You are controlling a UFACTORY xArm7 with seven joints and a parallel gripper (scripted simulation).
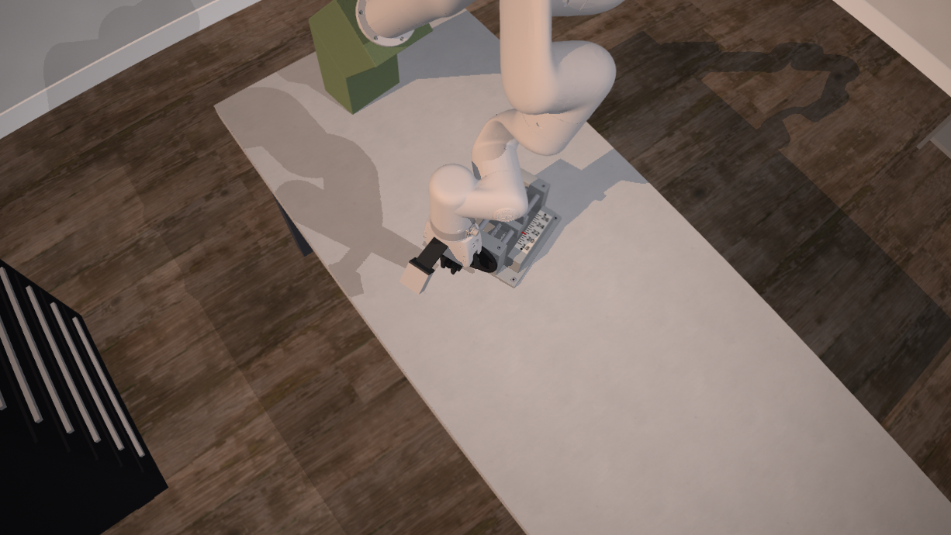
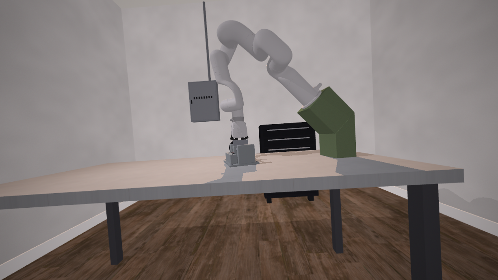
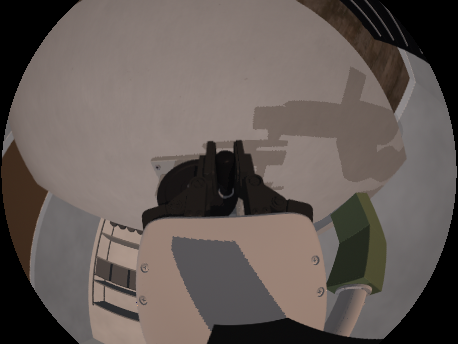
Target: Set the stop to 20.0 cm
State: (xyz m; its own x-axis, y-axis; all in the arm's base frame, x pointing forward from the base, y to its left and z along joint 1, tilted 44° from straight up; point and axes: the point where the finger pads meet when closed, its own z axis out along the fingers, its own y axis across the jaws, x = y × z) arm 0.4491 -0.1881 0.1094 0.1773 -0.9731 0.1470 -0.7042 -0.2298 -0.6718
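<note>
Now: the black handwheel 2 cm to the left of my hand. The rest, counted from my hand: handwheel knob 1 cm to the left; grey stop block 1 cm ahead, 15 cm to the left, 1 cm above.
</note>
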